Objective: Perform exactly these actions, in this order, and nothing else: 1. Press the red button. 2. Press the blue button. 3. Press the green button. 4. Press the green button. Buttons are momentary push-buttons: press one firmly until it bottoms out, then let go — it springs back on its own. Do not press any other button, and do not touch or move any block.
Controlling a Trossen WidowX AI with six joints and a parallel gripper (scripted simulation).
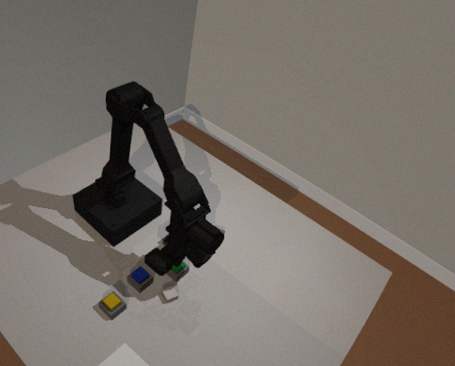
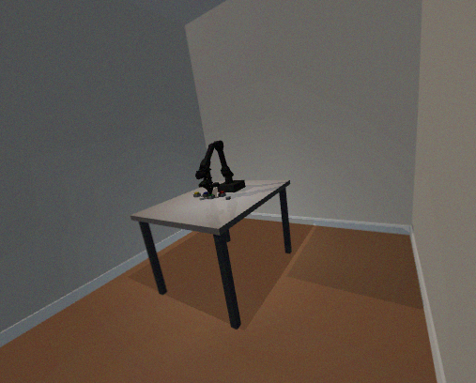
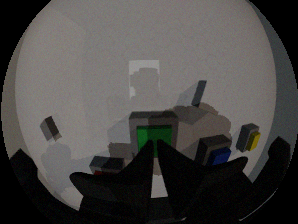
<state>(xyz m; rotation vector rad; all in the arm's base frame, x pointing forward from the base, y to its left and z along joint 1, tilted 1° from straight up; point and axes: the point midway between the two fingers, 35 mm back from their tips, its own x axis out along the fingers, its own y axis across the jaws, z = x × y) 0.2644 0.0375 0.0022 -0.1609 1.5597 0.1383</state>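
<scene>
The green button lies 10 mm below my gripper tip. The rest, counted from my gripper tip: white block 60 mm to the right, 50 mm ahead, 20 mm below; red button 80 mm behind, 50 mm to the left; blue button 100 mm to the right, 20 mm behind.
</scene>
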